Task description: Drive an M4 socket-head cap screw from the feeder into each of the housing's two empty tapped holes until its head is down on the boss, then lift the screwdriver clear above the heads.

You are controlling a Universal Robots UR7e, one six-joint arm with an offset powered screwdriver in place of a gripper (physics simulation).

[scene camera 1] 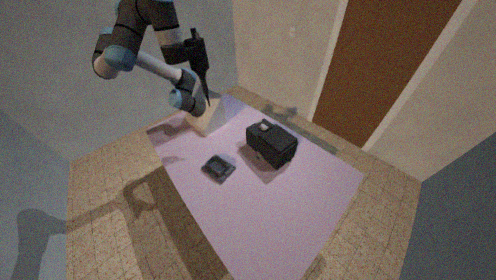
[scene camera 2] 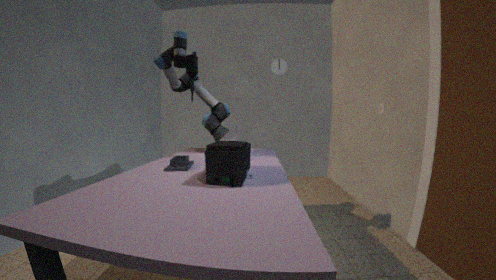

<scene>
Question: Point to a screw feeder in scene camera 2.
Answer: At 236,162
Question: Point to a screw feeder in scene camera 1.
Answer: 257,144
</scene>
